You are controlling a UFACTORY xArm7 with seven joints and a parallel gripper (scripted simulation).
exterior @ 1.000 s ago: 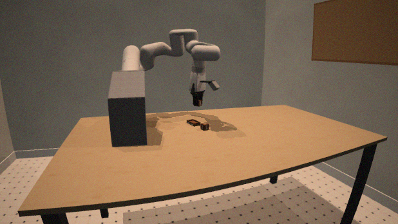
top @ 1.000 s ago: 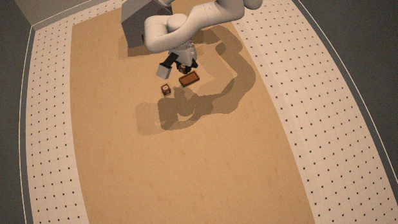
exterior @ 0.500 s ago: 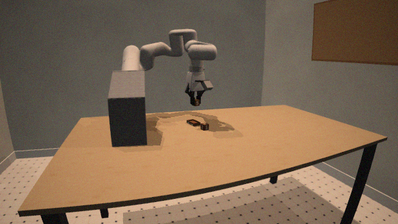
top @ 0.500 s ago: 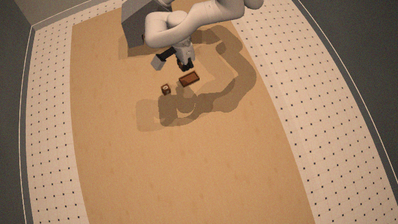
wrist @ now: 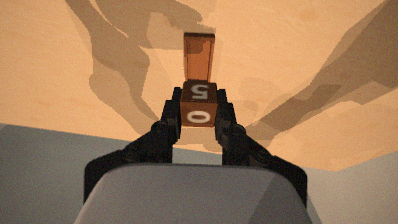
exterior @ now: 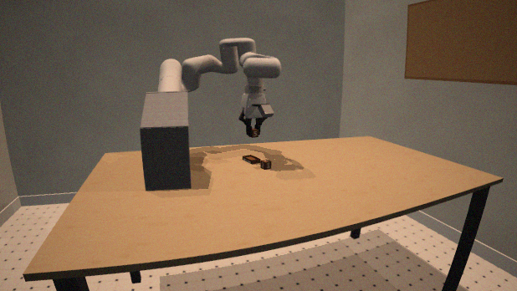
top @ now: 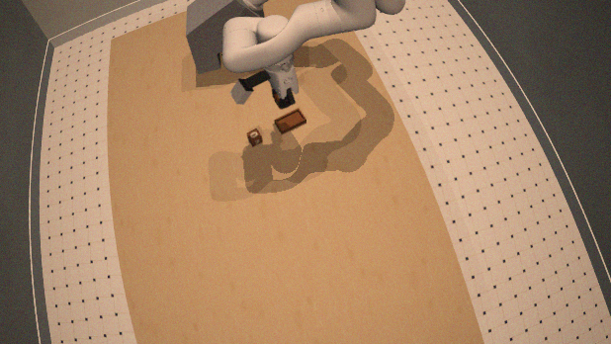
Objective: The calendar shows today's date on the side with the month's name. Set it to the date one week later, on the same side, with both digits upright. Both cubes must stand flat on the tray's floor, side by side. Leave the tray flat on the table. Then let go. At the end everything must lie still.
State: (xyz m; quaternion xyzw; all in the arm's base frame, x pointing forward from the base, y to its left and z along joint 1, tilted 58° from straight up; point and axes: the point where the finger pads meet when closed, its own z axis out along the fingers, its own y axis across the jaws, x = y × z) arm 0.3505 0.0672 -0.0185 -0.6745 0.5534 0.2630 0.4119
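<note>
My gripper is now 20 mm to the right of the brown tray and 130 mm above it.
</note>
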